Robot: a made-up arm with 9 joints. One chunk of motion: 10 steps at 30 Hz.
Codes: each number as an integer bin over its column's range. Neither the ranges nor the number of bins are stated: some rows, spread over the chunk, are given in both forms.
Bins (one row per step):
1: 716 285 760 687 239 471 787 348 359
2: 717 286 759 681 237 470 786 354 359
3: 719 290 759 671 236 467 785 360 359
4: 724 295 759 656 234 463 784 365 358
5: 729 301 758 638 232 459 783 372 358
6: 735 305 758 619 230 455 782 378 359
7: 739 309 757 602 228 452 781 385 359
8: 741 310 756 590 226 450 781 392 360
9: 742 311 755 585 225 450 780 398 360
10: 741 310 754 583 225 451 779 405 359
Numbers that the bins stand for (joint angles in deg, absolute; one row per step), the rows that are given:
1: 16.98 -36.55 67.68 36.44 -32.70 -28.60 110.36 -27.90 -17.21
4: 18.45 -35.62 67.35 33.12 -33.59 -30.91 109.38 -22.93 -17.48
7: 21.19 -34.32 66.70 27.32 -34.65 -34.10 108.39 -17.10 -17.21
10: 21.56 -34.22 65.72 25.29 -35.18 -34.39 107.74 -11.26 -17.21
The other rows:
2: 17.16 -36.45 67.35 35.80 -33.06 -28.88 110.03 -26.15 -17.21
3: 17.53 -36.08 67.35 34.73 -33.23 -29.75 109.70 -24.39 -17.21
5: 19.36 -35.06 67.03 31.19 -33.94 -32.07 109.05 -20.89 -17.48
6: 20.46 -34.69 67.03 29.15 -34.30 -33.23 108.72 -19.14 -17.21
8: 21.56 -34.22 66.38 26.04 -35.01 -34.68 108.39 -15.05 -16.94
9: 21.74 -34.13 66.05 25.50 -35.18 -34.68 108.06 -13.30 -16.94

